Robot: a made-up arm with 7 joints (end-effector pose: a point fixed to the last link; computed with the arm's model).
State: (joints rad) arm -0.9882 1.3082 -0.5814 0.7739 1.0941 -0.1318 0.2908
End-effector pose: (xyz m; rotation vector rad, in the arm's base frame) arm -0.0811 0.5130 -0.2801 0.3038 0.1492 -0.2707
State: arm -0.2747 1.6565 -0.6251 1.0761 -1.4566 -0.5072 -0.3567
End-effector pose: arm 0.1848 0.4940 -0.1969 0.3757 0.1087 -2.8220
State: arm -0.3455 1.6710 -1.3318 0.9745 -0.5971 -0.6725 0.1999
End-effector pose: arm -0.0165 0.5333 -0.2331 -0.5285 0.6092 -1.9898
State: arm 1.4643 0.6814 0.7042 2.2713 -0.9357 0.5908 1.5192
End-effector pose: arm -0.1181 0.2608 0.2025 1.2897 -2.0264 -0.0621
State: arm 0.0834 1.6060 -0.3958 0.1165 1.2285 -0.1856 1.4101
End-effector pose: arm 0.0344 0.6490 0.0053 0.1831 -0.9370 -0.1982
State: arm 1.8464 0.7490 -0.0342 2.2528 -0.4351 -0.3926 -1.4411
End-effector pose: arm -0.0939 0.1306 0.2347 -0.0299 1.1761 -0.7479
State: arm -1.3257 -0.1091 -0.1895 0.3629 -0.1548 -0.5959 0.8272
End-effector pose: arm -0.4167 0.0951 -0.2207 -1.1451 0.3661 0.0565
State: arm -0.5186 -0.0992 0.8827 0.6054 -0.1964 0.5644 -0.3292
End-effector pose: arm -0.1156 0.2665 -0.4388 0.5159 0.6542 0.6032
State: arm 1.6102 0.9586 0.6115 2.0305 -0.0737 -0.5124 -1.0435
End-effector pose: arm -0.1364 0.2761 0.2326 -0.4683 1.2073 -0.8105
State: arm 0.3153 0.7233 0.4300 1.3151 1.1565 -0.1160 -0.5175
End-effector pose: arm 0.3003 0.4251 -0.0018 0.1782 -1.8380 1.3239
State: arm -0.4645 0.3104 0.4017 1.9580 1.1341 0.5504 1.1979
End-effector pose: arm 0.2469 0.2902 -0.1237 -1.5494 -1.3483 -0.1844
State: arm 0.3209 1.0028 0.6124 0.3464 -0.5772 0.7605 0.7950
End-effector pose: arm 0.1475 0.5928 -0.1583 0.2971 -0.1000 0.4892
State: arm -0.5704 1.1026 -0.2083 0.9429 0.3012 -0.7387 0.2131
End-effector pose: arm 0.1044 0.4552 -0.3123 0.1925 -0.9033 -0.9157
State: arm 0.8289 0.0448 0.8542 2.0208 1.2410 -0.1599 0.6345
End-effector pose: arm 0.1363 0.3876 0.1351 0.6218 2.5626 -0.2090
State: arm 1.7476 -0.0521 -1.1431 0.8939 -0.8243 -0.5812 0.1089
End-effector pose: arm 0.3266 -0.0814 0.1648 -0.9819 1.6723 1.9504
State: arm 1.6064 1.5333 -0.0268 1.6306 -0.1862 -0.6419 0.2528
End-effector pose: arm 0.0024 0.3072 0.3236 -2.1309 1.6581 0.9501
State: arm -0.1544 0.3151 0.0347 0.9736 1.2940 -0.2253 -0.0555
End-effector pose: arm 0.2150 0.2819 -0.3598 -0.1102 -1.0417 1.1387
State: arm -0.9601 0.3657 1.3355 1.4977 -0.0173 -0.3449 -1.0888
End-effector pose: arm -0.0053 0.5261 -0.0956 2.3972 -1.0652 0.5017
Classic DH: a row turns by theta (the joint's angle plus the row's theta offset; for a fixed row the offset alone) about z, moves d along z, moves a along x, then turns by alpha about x. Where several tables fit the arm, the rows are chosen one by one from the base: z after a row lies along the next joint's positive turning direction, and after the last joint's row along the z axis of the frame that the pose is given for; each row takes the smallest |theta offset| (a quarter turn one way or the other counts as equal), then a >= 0, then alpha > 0; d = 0 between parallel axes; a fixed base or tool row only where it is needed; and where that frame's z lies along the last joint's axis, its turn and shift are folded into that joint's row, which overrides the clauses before.
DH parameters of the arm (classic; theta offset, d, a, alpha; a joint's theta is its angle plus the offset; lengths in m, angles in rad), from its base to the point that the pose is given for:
base (fixed): 0 0 0 1.5708
joint 1: 1.5708 -0.167 0 1.5708
joint 2: 1.5708 0 0 1.5708
joint 3: 1.5708 -0.16 0 1.5708
joint 4: 0 0 0 -1.5708
joint 5: 0 -0.324 0 -1.5708
joint 6: -1.5708 0 0 1.5708
joint 7: 1.5708 0 0 1.5708
tool (fixed): -1.5708 0 0 0

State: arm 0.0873 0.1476 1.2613 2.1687 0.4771 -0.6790 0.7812
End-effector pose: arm 0.0761 0.4160 0.0665 1.2337 -2.6003 -0.5039
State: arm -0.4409 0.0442 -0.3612 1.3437 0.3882 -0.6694 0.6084
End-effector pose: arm 0.1657 0.0658 -0.3409 -0.8849 -1.5289 -0.2182
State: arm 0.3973 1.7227 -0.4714 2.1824 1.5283 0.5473 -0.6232
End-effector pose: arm 0.2655 0.1595 -0.0220 0.4223 -1.0333 -0.2729
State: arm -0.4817 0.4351 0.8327 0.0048 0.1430 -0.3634 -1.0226
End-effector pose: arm -0.2022 0.3721 -0.3890 1.7305 0.2808 0.7501
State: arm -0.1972 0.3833 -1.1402 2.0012 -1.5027 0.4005 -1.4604
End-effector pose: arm 0.0964 -0.0719 -0.1448 1.1598 -2.7690 -0.1498
